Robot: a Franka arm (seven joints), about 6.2 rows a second.
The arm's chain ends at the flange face. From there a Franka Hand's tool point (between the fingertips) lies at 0.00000 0.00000 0.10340 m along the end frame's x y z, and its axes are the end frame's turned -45 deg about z.
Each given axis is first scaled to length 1.
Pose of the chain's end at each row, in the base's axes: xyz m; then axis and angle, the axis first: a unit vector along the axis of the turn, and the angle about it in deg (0 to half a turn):
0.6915 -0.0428 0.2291 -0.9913 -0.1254 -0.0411 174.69
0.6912 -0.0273 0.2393 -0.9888 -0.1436 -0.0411 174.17
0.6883 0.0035 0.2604 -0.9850 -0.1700 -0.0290 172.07
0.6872 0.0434 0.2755 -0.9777 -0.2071 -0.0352 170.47
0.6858 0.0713 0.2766 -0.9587 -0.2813 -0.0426 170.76
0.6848 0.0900 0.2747 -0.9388 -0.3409 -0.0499 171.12
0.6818 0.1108 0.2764 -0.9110 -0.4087 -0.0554 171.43
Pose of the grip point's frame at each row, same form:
0.6987 -0.0323 0.1265 -0.8672 -0.4948 -0.0557 176.90
0.6981 -0.0157 0.1368 -0.8579 -0.5106 -0.0574 176.42
0.6918 0.0186 0.1582 -0.8441 -0.5335 -0.0533 173.95
0.6907 0.0616 0.1738 -0.8228 -0.5647 -0.0643 172.74
0.6895 0.0897 0.1749 -0.7768 -0.6258 -0.0702 173.33
0.6890 0.1085 0.1731 -0.7357 -0.6731 -0.0757 173.98
0.6859 0.1295 0.1748 -0.6841 -0.7250 -0.0797 174.51

